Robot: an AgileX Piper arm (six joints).
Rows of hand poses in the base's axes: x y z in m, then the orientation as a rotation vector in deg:
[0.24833, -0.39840, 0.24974, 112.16, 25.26, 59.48]
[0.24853, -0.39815, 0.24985, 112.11, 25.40, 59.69]
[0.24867, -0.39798, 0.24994, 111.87, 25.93, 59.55]
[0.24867, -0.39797, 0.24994, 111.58, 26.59, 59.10]
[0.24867, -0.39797, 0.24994, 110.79, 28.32, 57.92]
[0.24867, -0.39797, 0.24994, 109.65, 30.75, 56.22]
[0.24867, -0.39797, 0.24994, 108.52, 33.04, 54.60]
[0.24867, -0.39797, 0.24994, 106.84, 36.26, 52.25]
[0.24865, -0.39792, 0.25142, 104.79, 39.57, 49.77]
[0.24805, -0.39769, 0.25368, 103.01, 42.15, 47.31]
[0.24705, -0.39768, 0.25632, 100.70, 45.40, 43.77]
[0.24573, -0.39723, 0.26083, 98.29, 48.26, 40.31]
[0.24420, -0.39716, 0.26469, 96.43, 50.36, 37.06]
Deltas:
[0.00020, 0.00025, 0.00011, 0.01, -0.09, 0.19]
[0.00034, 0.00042, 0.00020, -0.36, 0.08, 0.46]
[0.00034, 0.00043, 0.00020, -0.93, 0.45, 0.66]
[0.00034, 0.00043, 0.00020, -2.43, 1.41, 1.21]
[0.00034, 0.00043, 0.00020, -4.56, 2.80, 1.97]
[0.00034, 0.00043, 0.00020, -6.59, 4.12, 2.71]
[0.00034, 0.00043, 0.00020, -9.52, 6.00, 3.75]
[0.00032, 0.00048, 0.00168, -12.77, 7.89, 4.82]
[-0.00028, 0.00071, 0.00394, -15.62, 9.64, 5.45]
[-0.00128, 0.00072, 0.00658, -19.38, 12.16, 6.11]
[-0.00260, 0.00117, 0.01109, -23.08, 14.50, 6.57]
[-0.00413, 0.00124, 0.01495, -26.10, 16.68, 6.64]

